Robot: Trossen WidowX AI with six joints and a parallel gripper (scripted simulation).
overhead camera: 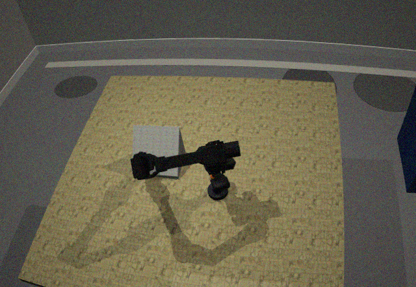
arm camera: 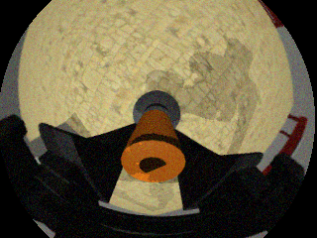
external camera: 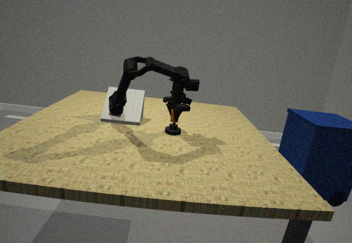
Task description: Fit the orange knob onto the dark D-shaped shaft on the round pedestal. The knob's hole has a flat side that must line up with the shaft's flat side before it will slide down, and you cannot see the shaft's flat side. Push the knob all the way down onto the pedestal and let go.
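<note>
My gripper tip is now 20 mm below the orange knob. From my gripper tip the other things lie so: round pedestal: 40 mm below.
</note>
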